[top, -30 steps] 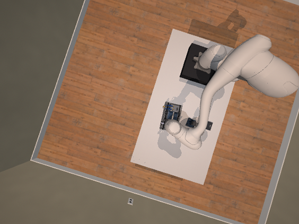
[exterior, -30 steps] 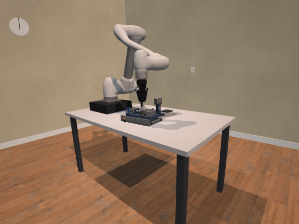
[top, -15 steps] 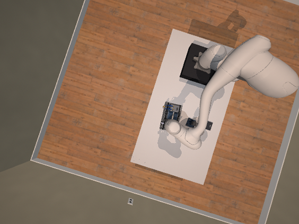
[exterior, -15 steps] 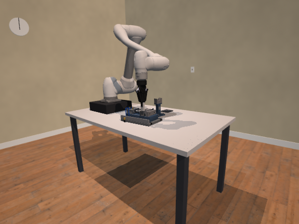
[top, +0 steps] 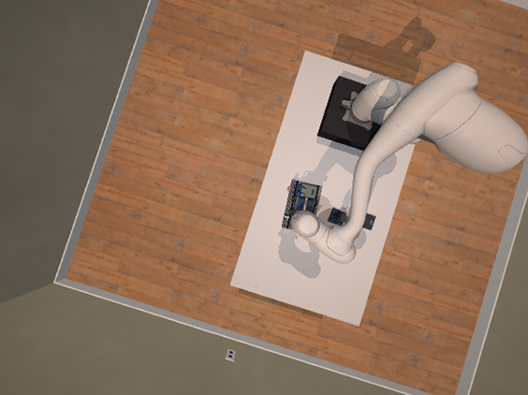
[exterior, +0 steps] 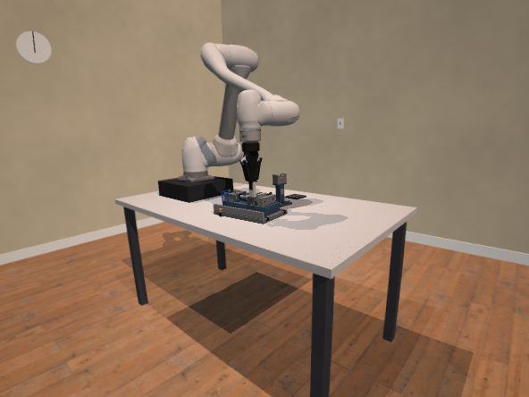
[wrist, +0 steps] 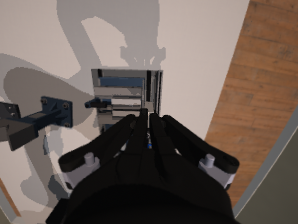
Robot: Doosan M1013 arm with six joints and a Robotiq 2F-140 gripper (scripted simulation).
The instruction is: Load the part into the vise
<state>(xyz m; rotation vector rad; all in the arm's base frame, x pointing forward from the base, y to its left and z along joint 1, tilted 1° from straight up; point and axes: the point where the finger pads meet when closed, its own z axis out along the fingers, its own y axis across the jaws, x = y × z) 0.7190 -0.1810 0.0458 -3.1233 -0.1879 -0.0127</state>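
My gripper is now 5 cm to the right of the part, 4 cm above it and 1 cm past it. The rest, counted from my hand: vise base: 10 cm below, 8 cm behind, 6 cm to the left.
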